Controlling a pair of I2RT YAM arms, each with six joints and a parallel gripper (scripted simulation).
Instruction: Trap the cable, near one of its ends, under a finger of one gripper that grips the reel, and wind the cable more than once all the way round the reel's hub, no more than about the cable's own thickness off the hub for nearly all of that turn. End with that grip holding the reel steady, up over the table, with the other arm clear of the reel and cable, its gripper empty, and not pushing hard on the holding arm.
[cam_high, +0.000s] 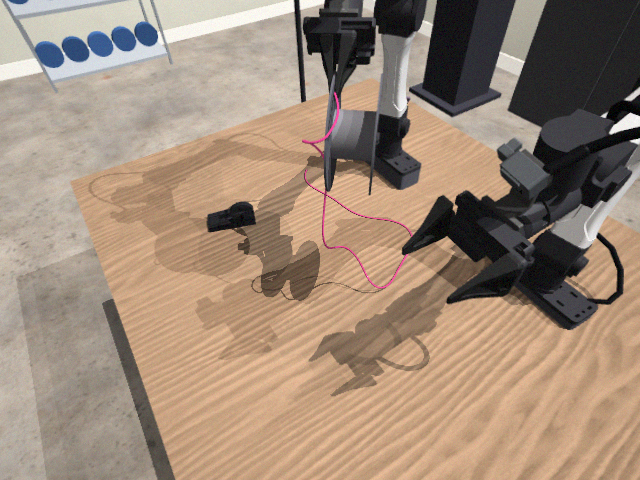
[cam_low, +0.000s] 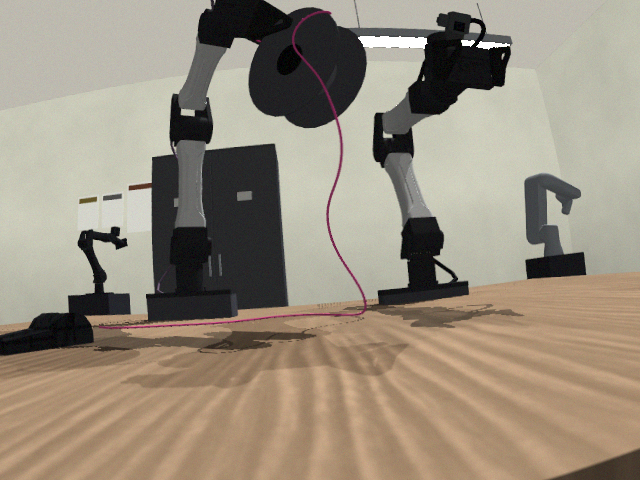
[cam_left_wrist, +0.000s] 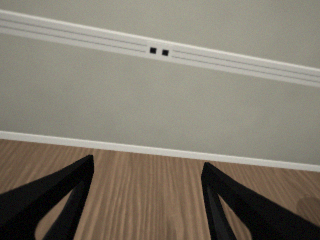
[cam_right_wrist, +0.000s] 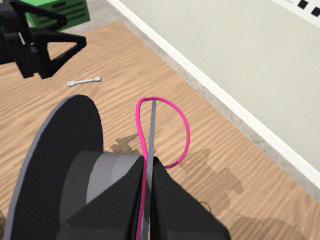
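Now: the dark grey reel 2 cm behind my right hand, 2 cm to the left of it and 7 cm below it. From my right hand the other things lie so: small grey tool (10 cm ahead, 51 cm to the left, 45 cm below); then small black device (12 cm ahead, 31 cm to the right, 43 cm below).
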